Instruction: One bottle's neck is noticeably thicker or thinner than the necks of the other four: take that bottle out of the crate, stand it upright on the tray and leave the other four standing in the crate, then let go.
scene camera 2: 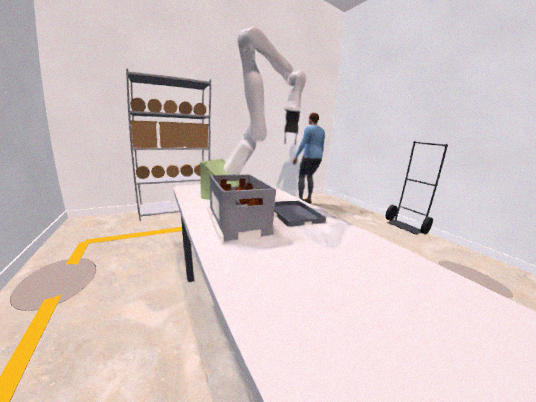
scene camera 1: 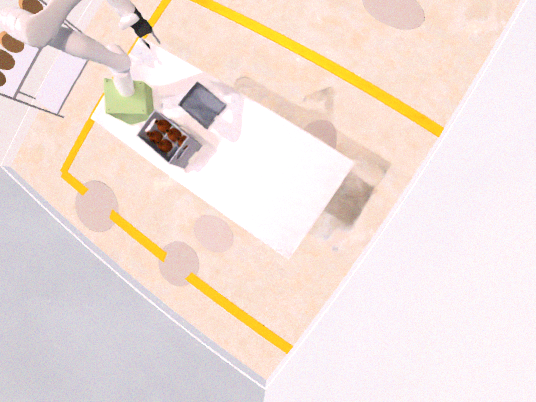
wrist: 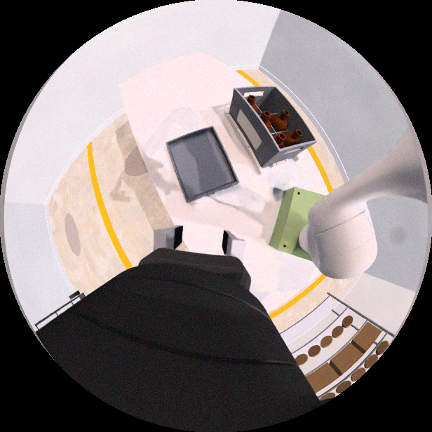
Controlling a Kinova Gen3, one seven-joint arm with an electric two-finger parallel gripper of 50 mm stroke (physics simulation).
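Places are measured from the arm's base along level axes (x right, y ahead, z up), in millimetres.
Where they show: gripper, fingertip midpoint: (scene camera 2: 289, 144) (scene camera 1: 154, 45); arm's base, link origin: (scene camera 2: 230, 171) (scene camera 1: 126, 89).
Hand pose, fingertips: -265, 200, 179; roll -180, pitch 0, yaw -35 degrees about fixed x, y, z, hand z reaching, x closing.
Observation:
Each offset is from my fingertips to the centre of the thing, as dx, dy, dz. "spot": to the spot under its first point.
A grey crate @(+367, +209, -230) (scene camera 1: 141, 134) (scene camera 2: 245, 215) (wrist: 257, 142) stands on the white table, holding brown bottles. In the wrist view their necks show: one bottle (wrist: 252, 102) at the far end, one bottle (wrist: 281, 120) near the middle, and others beside and nearer. Which neck differs in thickness I cannot tell at this size. The dark grey tray @(spot: +70, +197, -312) (scene camera 1: 202, 103) (scene camera 2: 300, 214) (wrist: 202, 162) lies empty on the table beside the crate. My gripper (scene camera 1: 152, 44) (scene camera 2: 290, 139) (wrist: 202, 236) is open and empty, pointing down, high up and well apart from the crate and the tray.
The green base block (scene camera 1: 127, 102) (scene camera 2: 214, 167) (wrist: 290, 222) carries the arm at the table's end, close to the crate. A shelf rack (scene camera 2: 169, 79) stands behind. A person in blue (scene camera 2: 313, 142) stands beyond the table, and a black hand truck (scene camera 2: 420, 181) stands to the right.

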